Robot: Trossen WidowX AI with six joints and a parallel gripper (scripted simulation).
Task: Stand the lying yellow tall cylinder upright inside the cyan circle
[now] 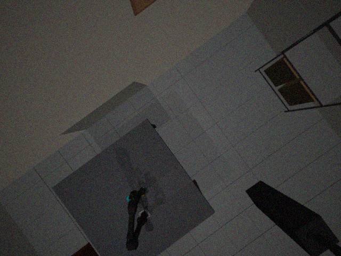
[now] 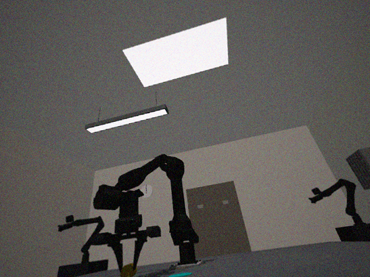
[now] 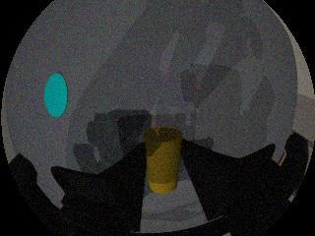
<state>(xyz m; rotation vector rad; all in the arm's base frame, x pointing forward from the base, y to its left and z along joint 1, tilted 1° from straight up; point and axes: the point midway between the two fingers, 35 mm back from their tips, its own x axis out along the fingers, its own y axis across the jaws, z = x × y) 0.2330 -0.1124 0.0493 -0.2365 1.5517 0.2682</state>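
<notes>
My gripper tip is 150 mm to the right of the cyan circle, 20 mm above it and 10 mm short of it. The rest, counted from my gripper tip: yellow tall cylinder 20 mm behind, 10 mm to the right.
</notes>
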